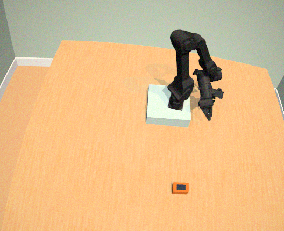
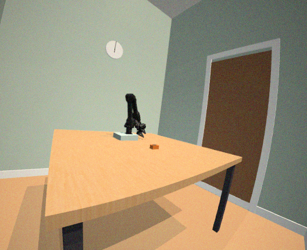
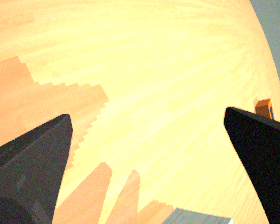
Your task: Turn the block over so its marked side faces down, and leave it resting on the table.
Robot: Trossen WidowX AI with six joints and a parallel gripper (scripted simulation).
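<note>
Now: gripper tip 350 mm short of the orange block, 80 mm to the left of it and 20 mm above it.
</note>
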